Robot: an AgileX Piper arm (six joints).
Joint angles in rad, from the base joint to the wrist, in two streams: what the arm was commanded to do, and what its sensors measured. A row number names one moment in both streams.
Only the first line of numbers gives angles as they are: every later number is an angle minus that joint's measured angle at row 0.
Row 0, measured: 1.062 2.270 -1.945 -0.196 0.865 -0.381
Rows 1 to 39, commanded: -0.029 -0.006 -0.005 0.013 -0.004 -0.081; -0.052 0.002 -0.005 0.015 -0.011 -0.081; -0.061 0.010 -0.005 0.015 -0.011 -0.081; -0.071 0.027 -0.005 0.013 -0.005 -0.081; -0.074 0.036 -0.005 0.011 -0.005 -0.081; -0.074 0.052 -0.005 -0.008 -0.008 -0.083; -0.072 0.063 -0.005 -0.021 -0.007 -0.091; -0.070 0.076 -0.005 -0.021 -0.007 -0.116; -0.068 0.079 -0.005 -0.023 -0.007 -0.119; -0.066 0.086 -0.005 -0.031 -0.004 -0.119; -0.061 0.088 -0.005 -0.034 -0.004 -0.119; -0.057 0.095 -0.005 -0.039 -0.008 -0.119; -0.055 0.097 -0.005 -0.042 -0.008 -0.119; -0.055 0.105 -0.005 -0.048 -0.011 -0.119; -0.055 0.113 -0.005 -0.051 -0.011 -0.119; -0.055 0.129 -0.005 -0.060 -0.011 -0.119; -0.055 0.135 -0.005 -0.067 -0.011 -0.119; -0.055 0.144 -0.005 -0.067 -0.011 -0.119; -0.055 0.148 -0.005 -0.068 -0.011 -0.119; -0.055 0.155 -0.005 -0.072 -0.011 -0.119; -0.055 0.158 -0.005 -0.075 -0.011 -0.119; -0.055 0.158 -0.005 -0.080 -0.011 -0.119; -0.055 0.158 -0.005 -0.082 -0.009 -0.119; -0.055 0.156 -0.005 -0.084 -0.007 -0.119; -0.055 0.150 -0.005 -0.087 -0.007 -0.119; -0.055 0.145 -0.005 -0.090 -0.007 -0.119; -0.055 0.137 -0.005 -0.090 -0.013 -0.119; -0.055 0.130 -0.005 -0.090 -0.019 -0.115; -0.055 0.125 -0.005 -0.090 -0.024 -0.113; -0.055 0.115 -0.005 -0.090 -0.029 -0.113; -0.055 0.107 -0.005 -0.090 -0.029 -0.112; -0.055 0.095 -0.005 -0.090 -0.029 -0.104; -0.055 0.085 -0.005 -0.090 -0.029 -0.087; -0.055 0.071 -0.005 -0.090 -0.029 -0.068; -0.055 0.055 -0.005 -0.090 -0.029 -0.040; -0.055 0.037 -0.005 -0.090 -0.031 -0.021; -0.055 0.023 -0.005 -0.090 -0.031 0.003; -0.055 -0.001 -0.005 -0.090 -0.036 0.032; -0.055 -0.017 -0.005 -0.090 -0.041 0.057
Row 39, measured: -0.053 0.063 -0.005 -0.081 -0.020 -0.031
